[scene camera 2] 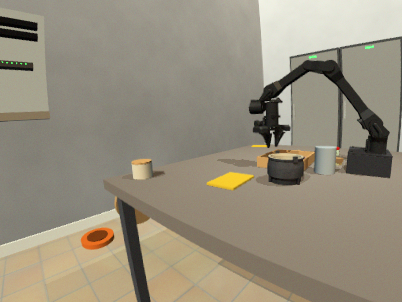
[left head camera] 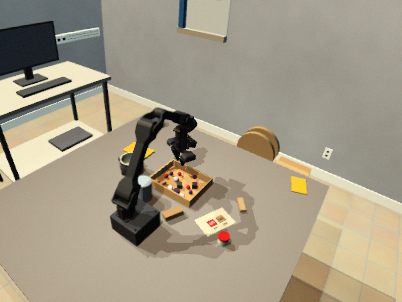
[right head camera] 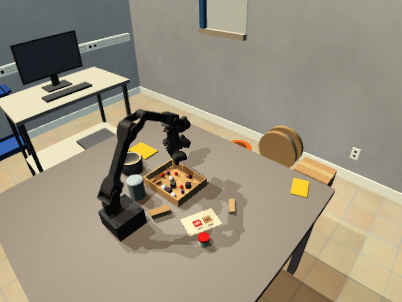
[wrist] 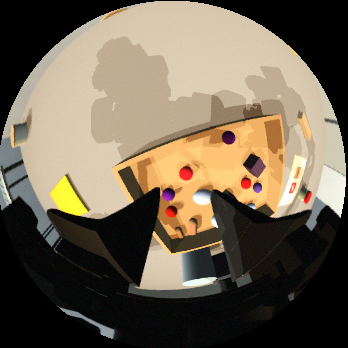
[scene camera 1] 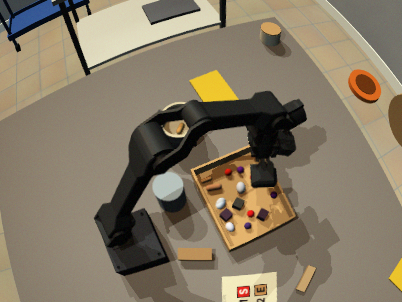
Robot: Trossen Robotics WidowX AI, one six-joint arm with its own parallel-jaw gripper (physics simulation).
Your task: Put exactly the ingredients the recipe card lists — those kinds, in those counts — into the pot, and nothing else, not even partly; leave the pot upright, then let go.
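Frame: origin at the arm's base, x back, y right, z up, level; centimetres.
Seen in the pictures: gripper, fingertip midpoint: (scene camera 2: 272, 147) (left head camera: 180, 163) (right head camera: 175, 162) (wrist: 186, 192) (scene camera 1: 257, 164); arm's base, origin of the base link: (scene camera 2: 375, 152) (left head camera: 126, 214) (right head camera: 113, 210) (wrist: 226, 279) (scene camera 1: 119, 235).
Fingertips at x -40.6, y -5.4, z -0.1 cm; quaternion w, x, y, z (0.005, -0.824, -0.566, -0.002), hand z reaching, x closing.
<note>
Pixels of each thing's top centre, then the offset from my fingertips to it.
- wooden tray, middle of its top: (wrist: 227, 202) (scene camera 1: 244, 194) (left head camera: 180, 178) (scene camera 2: 287, 154) (right head camera: 174, 177) dx +5.7, dy +5.0, dz -3.5 cm
- black pot, middle of its top: (scene camera 1: 178, 117) (scene camera 2: 285, 153) (left head camera: 131, 156) (right head camera: 129, 156) dx +14.1, dy -20.5, dz +1.5 cm
- brown cylinder, middle of its top: (scene camera 1: 180, 127) dx +14.1, dy -20.7, dz -4.2 cm
- recipe card, middle of its top: (scene camera 1: 249, 290) (wrist: 294, 181) (right head camera: 201, 221) (left head camera: 215, 221) dx +14.3, dy +31.5, dz -7.9 cm
- grey-blue cylinder, middle of its top: (scene camera 1: 167, 186) (wrist: 199, 281) (scene camera 2: 325, 146) (left head camera: 142, 181) (right head camera: 134, 179) dx +23.6, dy -2.5, dz +2.0 cm
- yellow sheet, middle of its top: (scene camera 1: 214, 90) (wrist: 64, 201) (scene camera 2: 231, 179) (left head camera: 138, 150) (right head camera: 142, 150) dx -0.8, dy -31.3, dz -7.2 cm
- red-lidded jar, middle of its top: (right head camera: 203, 236) (left head camera: 224, 235) (wrist: 308, 197) dx +21.7, dy +40.2, dz -3.7 cm
- orange-topped can, middle of its top: (scene camera 1: 271, 28) (scene camera 2: 141, 160) dx -32.0, dy -48.4, dz -1.2 cm
My gripper (scene camera 2: 272, 145) (wrist: 186, 192) is open and empty, pointing down above the wooden tray (scene camera 1: 263, 233) (wrist: 207, 155), near its far side. In the tray lie red balls (scene camera 1: 228, 171) (wrist: 186, 173), purple balls (scene camera 1: 247, 226) (wrist: 228, 137), white egg-like pieces (scene camera 1: 241, 187) (wrist: 202, 197), dark cubes (scene camera 1: 262, 214) (wrist: 254, 165) and two brown cylinders (scene camera 1: 213, 187) (wrist: 193, 226). The arm hides part of the tray in scene camera 1. The black pot (scene camera 2: 285, 169) stands upright; one brown cylinder (scene camera 1: 180, 128) shows inside. The recipe card (left head camera: 202, 223) (scene camera 1: 235, 281) shows a red S with 1 and a tan E with 2.
A grey-blue cylinder (scene camera 1: 170, 192) (scene camera 2: 325, 160) stands between arm base and tray. Wooden blocks (scene camera 1: 195, 254) (scene camera 1: 306, 278) lie near the card. A yellow sheet (scene camera 1: 212, 86) (scene camera 2: 230, 180) lies beside the pot. A red-lidded jar (left head camera: 223, 239) and an orange-topped can (scene camera 2: 142, 170) stand on the table.
</note>
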